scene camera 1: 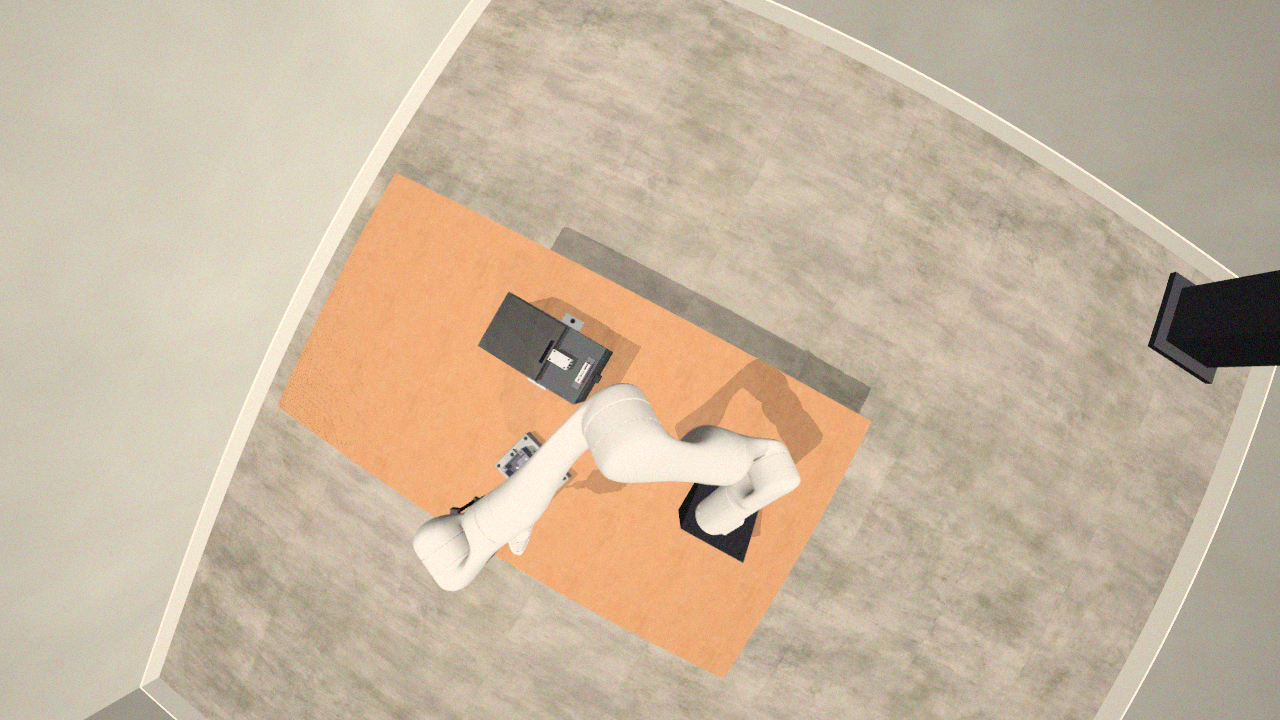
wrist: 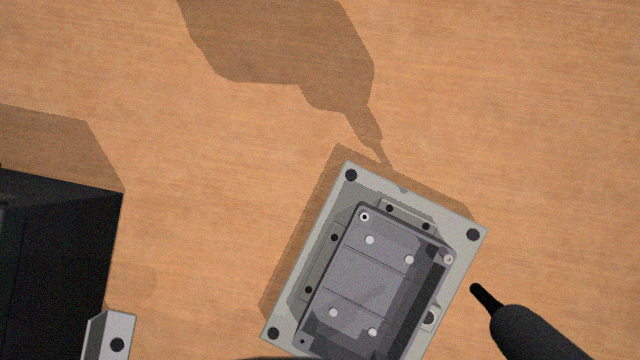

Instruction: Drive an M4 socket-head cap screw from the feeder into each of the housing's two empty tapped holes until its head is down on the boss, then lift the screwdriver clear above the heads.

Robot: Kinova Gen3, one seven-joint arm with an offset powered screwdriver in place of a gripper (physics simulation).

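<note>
The grey housing (wrist: 365, 280) sits in its fixture on a light plate (wrist: 450, 227); in the scene view the housing (scene camera 1: 519, 460) is partly under the arm. A cap screw with a dark socket (wrist: 364, 216) sits in its upper-left corner boss. Another screw head (wrist: 448, 259) shows at the right corner boss. The lower-left corner has a small dark open hole (wrist: 302, 341). The fourth corner is out of the wrist view. My screwdriver (wrist: 475, 288) has a bare black tip, with no screw visible on it, and appears right of the plate, apart from the right screw head. The dark feeder (scene camera 1: 528, 340) (wrist: 60, 260) stands across the table.
A grey bracket with a dark hole (wrist: 117, 344) stands beside the feeder. The white arm (scene camera 1: 537, 483) reaches over the fixture and past the edge of the orange table (scene camera 1: 375, 313). Its black base plate (scene camera 1: 729, 544) is at the right. A black post (scene camera 1: 1226, 317) stands off the table.
</note>
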